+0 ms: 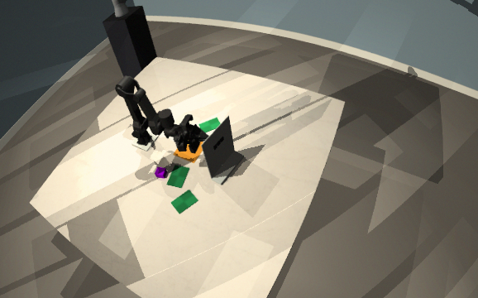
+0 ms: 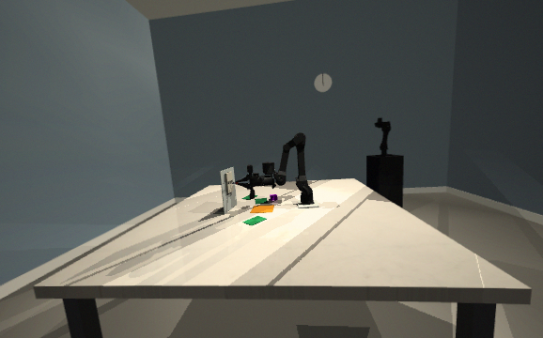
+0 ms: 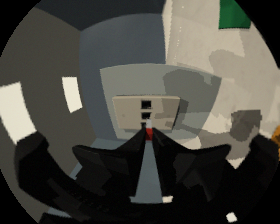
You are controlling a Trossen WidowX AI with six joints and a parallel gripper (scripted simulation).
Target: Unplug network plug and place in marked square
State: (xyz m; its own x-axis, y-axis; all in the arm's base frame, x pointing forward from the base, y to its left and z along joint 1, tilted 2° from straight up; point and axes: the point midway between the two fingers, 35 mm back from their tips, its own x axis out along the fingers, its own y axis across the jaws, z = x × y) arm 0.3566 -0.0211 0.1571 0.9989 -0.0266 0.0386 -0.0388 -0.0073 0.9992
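Now: gripper tip 15 cm above the orange marked square, 14 cm past it and 3 cm to the right of it. Also, from my gripper tip: red plug: right at my gripper tip; upright grey panel: 5 cm below, 5 cm ahead, 2 cm to the right.
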